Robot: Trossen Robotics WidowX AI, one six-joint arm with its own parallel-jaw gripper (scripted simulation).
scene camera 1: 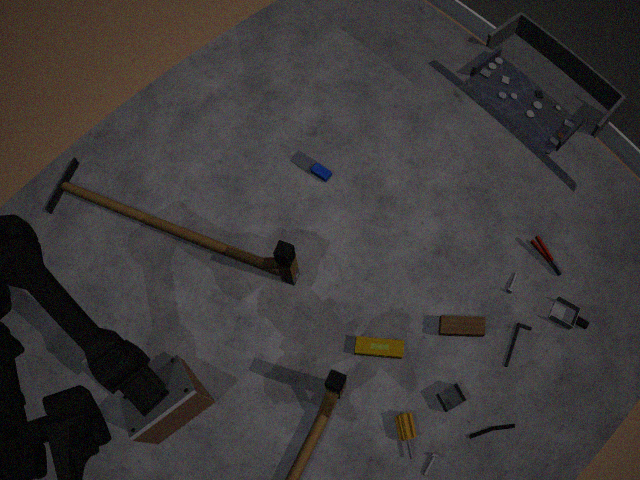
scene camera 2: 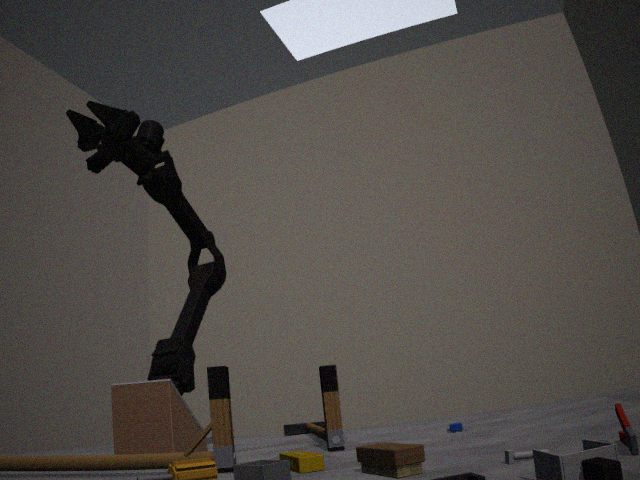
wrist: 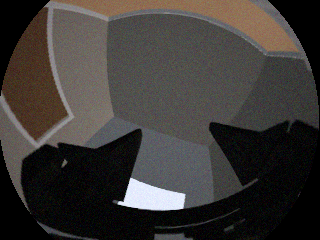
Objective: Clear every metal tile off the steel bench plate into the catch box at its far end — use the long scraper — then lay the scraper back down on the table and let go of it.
Labels:
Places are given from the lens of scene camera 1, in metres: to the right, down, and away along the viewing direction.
yellow block [scene camera 1: 378,347]: 0.10, 0.19, 1.00
long scraper [scene camera 1: 284,263]: -0.06, 0.04, 0.97

